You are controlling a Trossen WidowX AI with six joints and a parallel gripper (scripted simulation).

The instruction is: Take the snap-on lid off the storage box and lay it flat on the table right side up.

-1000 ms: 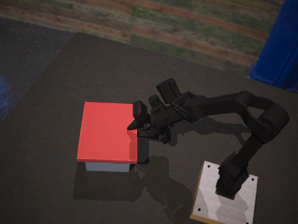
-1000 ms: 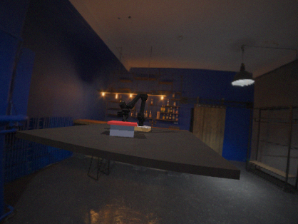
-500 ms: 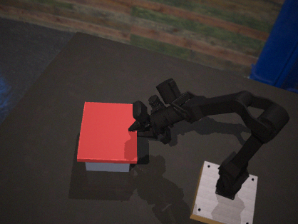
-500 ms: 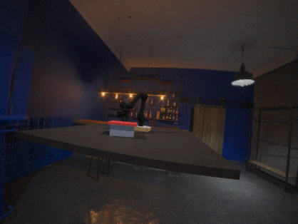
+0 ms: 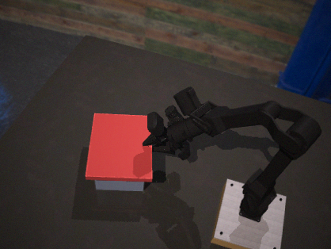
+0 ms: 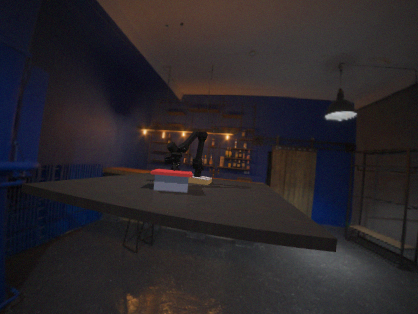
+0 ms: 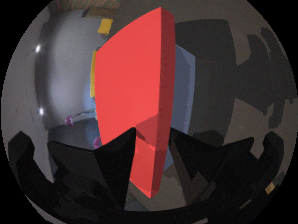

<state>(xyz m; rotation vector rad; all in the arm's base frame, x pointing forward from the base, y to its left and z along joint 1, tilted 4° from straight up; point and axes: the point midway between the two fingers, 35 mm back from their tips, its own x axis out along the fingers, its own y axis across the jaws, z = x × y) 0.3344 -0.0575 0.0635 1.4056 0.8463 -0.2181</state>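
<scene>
The red lid is 7 cm ahead of my gripper tip, 3 cm to the left of it and 1 cm above it. Also, from my gripper tip: grey-blue storage box (7 cm ahead, 5 cm below, 3 cm to the left).
</scene>
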